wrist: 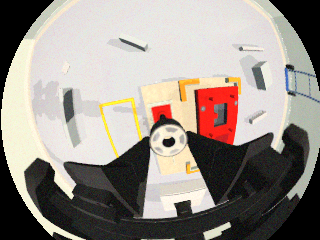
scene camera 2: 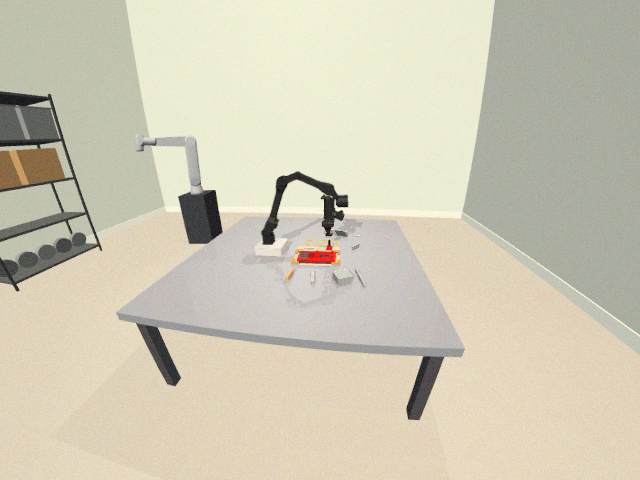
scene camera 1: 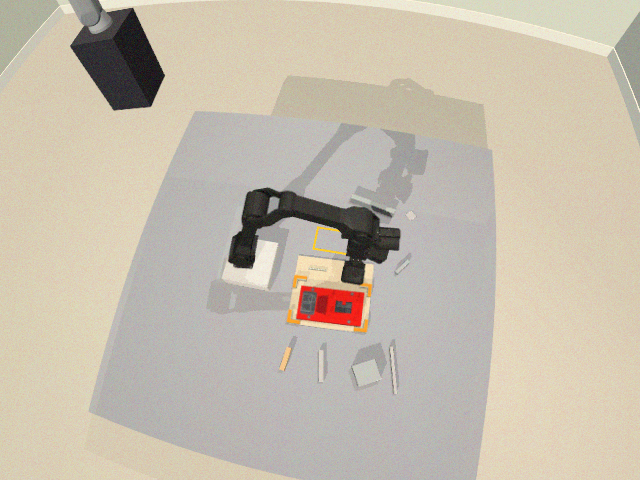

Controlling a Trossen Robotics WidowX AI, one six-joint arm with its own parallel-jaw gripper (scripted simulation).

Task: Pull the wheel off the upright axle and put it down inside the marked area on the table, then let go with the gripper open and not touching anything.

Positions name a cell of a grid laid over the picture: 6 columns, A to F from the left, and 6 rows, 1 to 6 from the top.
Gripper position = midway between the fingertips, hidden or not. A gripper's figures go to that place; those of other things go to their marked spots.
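Labels:
There is a wheel (wrist: D4) here, 0.10 m from the lens, and I see that my gripper (wrist: D4) is likewise 0.10 m from the lens.

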